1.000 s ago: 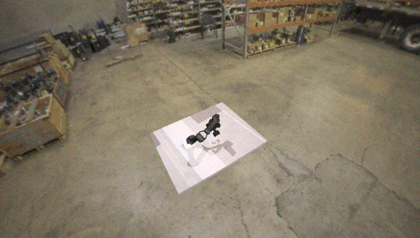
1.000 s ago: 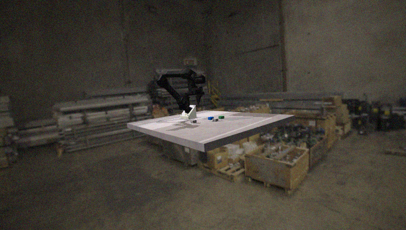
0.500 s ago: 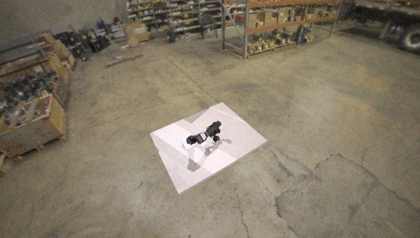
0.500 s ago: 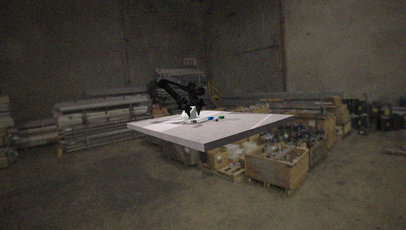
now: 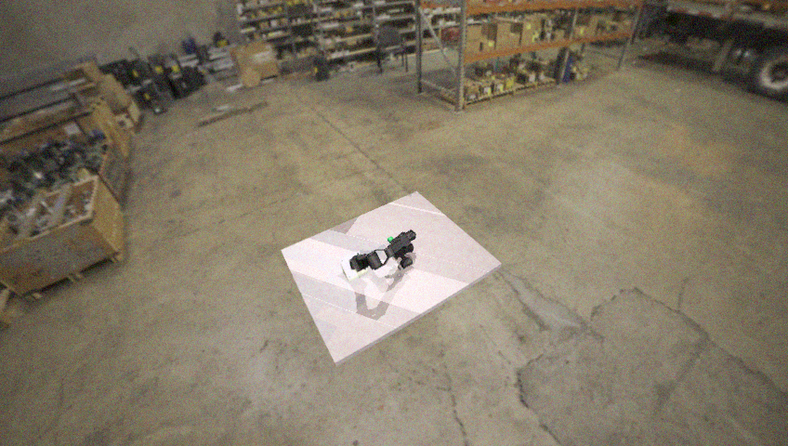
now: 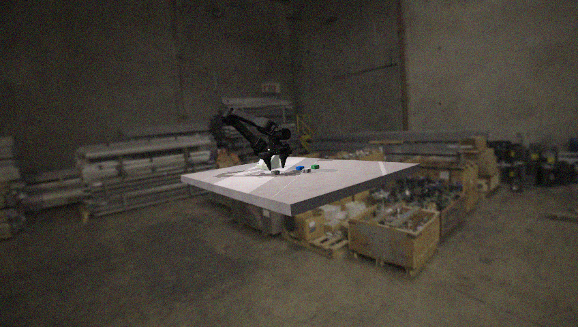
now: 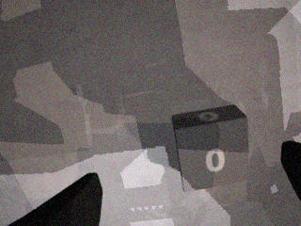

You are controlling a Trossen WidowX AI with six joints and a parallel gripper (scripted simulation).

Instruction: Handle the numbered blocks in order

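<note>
Right now my gripper tip is 10 mm to the left of the dark grey block and 10 mm above it. The rest, counted from my gripper tip: green block: 230 mm to the left, 30 mm ahead, 10 mm below; blue block: 150 mm to the left, 10 mm below.
</note>
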